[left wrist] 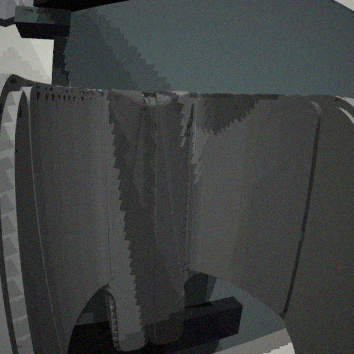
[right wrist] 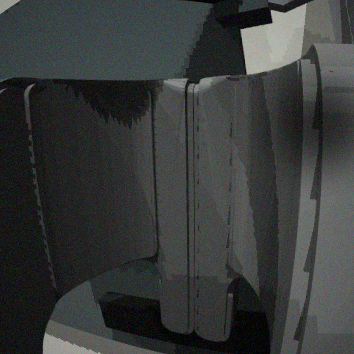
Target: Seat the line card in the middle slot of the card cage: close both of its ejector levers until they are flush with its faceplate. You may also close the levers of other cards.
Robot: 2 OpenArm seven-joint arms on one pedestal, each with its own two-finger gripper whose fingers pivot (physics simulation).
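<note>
My left gripper (left wrist: pixel 149 341) is shut and empty, its two fingers pressed together. Its tips are in front of a black bar (left wrist: pixel 220 317) that looks like an ejector lever; whether they touch it I cannot tell. My right gripper (right wrist: pixel 193 334) is also shut and empty. Its tips are in front of a similar black bar (right wrist: pixel 130 311), with contact unclear. A broad teal panel (left wrist: pixel 215 50) (right wrist: pixel 100 42), perhaps a card's board, fills the upper part of both views. The fingers hide much of the bars. Which slot they belong to, and the levers' full angles, cannot be told.
A small dark block (left wrist: pixel 44 29) (right wrist: pixel 247 18) juts out at the panel's edge, at upper left in the left wrist view and upper right in the right wrist view. Pale surfaces (left wrist: pixel 25 55) (right wrist: pixel 275 42) show beside the panel.
</note>
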